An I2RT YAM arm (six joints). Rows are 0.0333 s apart.
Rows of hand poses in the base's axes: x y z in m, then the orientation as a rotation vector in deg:
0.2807, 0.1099, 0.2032, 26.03, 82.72, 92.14
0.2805, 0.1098, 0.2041, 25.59, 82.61, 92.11
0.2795, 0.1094, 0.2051, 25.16, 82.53, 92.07
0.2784, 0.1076, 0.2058, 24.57, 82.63, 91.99
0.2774, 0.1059, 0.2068, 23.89, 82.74, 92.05
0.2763, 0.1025, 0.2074, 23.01, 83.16, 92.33
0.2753, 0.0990, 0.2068, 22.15, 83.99, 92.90
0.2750, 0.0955, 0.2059, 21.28, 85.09, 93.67
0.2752, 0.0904, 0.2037, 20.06, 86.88, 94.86
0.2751, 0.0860, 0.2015, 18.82, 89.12, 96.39
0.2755, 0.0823, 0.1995, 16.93, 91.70, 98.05
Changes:
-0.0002, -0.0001, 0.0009, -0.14, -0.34, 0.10
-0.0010, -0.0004, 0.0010, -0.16, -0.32, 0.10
-0.0011, -0.0018, 0.0007, -0.32, -0.31, 0.21
-0.0010, -0.0017, 0.0010, -0.28, -0.33, 0.35
-0.0011, -0.0034, 0.0006, -0.37, -0.22, 0.72
-0.0010, -0.0035, -0.0006, -0.39, 0.11, 1.10
-0.0003, -0.0035, -0.0009, -0.40, 0.32, 1.36
0.0002, -0.0051, -0.0022, -0.59, 0.65, 2.10
-0.0001, -0.0044, -0.0022, -0.60, 1.01, 2.53
0.0004, -0.0037, -0.0020, -0.88, 0.90, 3.04

